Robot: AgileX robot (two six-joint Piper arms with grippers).
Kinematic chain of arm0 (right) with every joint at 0, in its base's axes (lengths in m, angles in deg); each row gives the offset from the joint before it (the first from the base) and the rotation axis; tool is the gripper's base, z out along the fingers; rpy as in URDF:
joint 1: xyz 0 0 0.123 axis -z
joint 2: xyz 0 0 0 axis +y
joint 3: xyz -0.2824 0 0.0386 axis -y
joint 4: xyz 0.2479 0 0.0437 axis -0.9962 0 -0.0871
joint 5: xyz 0 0 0 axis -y
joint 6: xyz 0.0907 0 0.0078 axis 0.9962 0 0.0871
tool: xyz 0 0 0 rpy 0 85 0
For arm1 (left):
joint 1: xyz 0 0 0.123 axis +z
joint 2: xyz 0 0 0 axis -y
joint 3: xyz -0.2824 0 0.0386 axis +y
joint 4: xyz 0.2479 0 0.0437 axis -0.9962 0 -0.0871
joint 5: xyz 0 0 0 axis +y
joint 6: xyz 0.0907 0 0.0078 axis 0.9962 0 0.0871
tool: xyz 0 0 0 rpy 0 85 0
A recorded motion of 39 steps. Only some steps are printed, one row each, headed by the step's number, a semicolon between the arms.
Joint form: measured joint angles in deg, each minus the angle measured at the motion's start. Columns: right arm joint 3, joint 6, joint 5, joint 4, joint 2, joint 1; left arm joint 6, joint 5, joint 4, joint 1, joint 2, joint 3.
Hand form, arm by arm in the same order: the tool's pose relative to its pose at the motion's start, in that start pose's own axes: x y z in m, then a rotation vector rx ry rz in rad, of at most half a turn. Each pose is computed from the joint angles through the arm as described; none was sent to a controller.
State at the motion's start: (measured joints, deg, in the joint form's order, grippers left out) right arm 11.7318 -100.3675 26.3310 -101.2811 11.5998 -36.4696; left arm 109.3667 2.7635 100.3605 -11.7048 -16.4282 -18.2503
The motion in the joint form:
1: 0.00 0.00 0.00 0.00 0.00 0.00; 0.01 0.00 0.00 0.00 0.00 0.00
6: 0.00 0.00 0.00 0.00 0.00 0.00; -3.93 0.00 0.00 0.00 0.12 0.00
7: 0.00 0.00 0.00 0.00 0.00 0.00; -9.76 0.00 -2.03 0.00 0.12 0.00
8: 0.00 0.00 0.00 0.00 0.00 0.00; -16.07 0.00 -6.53 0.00 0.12 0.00
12: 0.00 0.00 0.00 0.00 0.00 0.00; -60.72 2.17 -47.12 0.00 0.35 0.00
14: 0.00 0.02 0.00 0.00 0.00 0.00; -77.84 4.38 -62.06 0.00 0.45 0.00
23: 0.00 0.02 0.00 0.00 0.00 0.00; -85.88 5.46 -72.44 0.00 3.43 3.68
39: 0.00 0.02 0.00 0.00 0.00 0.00; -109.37 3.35 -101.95 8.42 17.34 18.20
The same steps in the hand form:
1: 0.0000 0.0000 0.0000 0.0000 0.0000 0.0000; 0.0000 0.0000 0.0000 0.0000 0.0000 0.0002
6: 0.0000 0.0000 0.0000 0.0000 0.0000 0.0000; -0.0002 0.0000 -0.0004 -0.0003 -0.0021 -0.0685
7: 0.0000 0.0000 0.0000 0.0000 0.0000 0.0000; -0.0001 0.0000 -0.0004 0.0002 -0.0004 -0.1349
8: 0.0000 0.0000 0.0000 0.0000 0.0000 0.0000; 0.0003 -0.0001 -0.0004 0.0009 0.0033 -0.1665
12: 0.0000 0.0000 0.0000 0.0000 0.0000 0.0000; 0.0046 -0.0027 -0.0012 0.0237 0.0533 -0.2385
14: 0.0000 0.0000 0.0000 0.0000 0.0000 0.0003; 0.0085 -0.0041 -0.0018 0.0319 0.0983 -0.2773
23: 0.0000 0.0000 0.0000 0.0000 0.0000 0.0003; 0.0280 -0.0066 -0.0093 0.0254 0.1392 -0.2377
39: 0.0000 0.0000 0.0000 0.0000 0.0000 0.0003; 0.0954 -0.0038 -0.0350 -0.1844 0.1481 -0.1225

